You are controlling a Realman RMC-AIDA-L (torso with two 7-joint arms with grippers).
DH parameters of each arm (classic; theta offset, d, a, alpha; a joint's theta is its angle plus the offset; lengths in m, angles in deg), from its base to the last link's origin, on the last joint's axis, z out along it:
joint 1: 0 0.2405 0 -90
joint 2: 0 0 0 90
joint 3: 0 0.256 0 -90
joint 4: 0 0 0 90
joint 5: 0 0.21 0 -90
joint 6: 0 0 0 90
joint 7: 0 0.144 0 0
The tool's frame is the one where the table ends.
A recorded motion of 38 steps. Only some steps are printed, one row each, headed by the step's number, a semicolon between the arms.
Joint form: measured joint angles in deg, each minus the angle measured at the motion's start. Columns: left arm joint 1, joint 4, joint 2, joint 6, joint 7, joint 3, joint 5; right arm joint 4, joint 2, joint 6, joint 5, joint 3, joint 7, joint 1.
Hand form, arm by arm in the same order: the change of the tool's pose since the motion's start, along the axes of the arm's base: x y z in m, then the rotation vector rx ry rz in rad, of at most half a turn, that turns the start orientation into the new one. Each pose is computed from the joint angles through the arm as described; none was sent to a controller.
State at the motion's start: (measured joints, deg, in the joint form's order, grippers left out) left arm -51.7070 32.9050 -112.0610 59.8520 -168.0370 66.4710 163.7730; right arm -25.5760 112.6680 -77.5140 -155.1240 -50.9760 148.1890 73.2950
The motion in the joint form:
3: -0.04 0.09 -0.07 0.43 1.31 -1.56 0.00; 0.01 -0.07 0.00 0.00 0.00 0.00 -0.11
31: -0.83 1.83 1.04 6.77 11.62 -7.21 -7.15; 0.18 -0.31 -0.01 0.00 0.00 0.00 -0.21
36: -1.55 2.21 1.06 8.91 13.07 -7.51 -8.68; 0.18 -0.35 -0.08 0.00 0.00 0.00 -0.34
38: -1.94 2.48 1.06 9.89 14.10 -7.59 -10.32; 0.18 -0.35 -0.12 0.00 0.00 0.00 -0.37
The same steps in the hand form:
3: 0.0004 -0.0001 0.0009 -0.0046 -0.0131 -0.0027; 0.0010 0.0001 0.0005 0.0010 -0.0004 -0.0020
31: 0.0208 0.0007 0.0071 -0.0908 -0.1464 -0.0686; 0.0026 0.0005 0.0020 0.0029 -0.0019 -0.0060
36: 0.0303 0.0003 0.0053 -0.1254 -0.1729 -0.0853; 0.0037 0.0002 0.0024 0.0024 -0.0022 -0.0087
38: 0.0375 0.0007 0.0036 -0.1422 -0.1983 -0.1022; 0.0040 0.0000 0.0023 0.0017 -0.0023 -0.0095

